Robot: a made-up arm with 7 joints. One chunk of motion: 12 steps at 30 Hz.
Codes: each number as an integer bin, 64 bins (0 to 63) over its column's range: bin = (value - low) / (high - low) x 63, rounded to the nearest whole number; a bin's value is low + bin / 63 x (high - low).
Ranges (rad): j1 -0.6..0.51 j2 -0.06..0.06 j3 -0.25..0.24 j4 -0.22..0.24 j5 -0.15..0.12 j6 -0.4..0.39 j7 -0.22..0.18
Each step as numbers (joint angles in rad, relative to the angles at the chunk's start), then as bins.
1 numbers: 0.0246 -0.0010 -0.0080 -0.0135 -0.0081 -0.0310 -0.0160
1 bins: 35 31 31 28 33 29 32
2 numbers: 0.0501 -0.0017 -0.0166 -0.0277 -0.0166 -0.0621 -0.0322
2 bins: 37 31 30 26 31 27 30
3 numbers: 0.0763 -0.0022 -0.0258 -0.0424 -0.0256 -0.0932 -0.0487
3 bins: 38 30 29 24 29 24 27
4 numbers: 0.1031 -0.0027 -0.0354 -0.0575 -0.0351 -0.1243 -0.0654
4 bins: 40 30 28 22 27 22 24
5 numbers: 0.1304 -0.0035 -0.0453 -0.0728 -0.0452 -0.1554 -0.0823
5 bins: 41 30 26 20 24 20 22
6 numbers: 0.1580 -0.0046 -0.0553 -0.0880 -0.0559 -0.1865 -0.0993
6 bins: 43 29 25 18 22 17 19
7 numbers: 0.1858 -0.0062 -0.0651 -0.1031 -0.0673 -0.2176 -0.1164
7 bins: 45 28 24 16 19 15 16
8 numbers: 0.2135 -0.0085 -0.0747 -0.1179 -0.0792 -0.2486 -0.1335
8 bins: 46 27 23 14 17 12 14
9 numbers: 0.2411 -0.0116 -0.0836 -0.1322 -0.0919 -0.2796 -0.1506
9 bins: 48 25 21 12 14 10 11
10 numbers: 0.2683 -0.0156 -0.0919 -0.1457 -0.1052 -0.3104 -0.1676
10 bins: 49 23 20 10 10 7 8
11 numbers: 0.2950 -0.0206 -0.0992 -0.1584 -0.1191 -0.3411 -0.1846
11 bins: 51 21 19 8 7 5 6
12 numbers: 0.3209 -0.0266 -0.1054 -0.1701 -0.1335 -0.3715 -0.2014
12 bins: 52 18 19 7 4 2 3
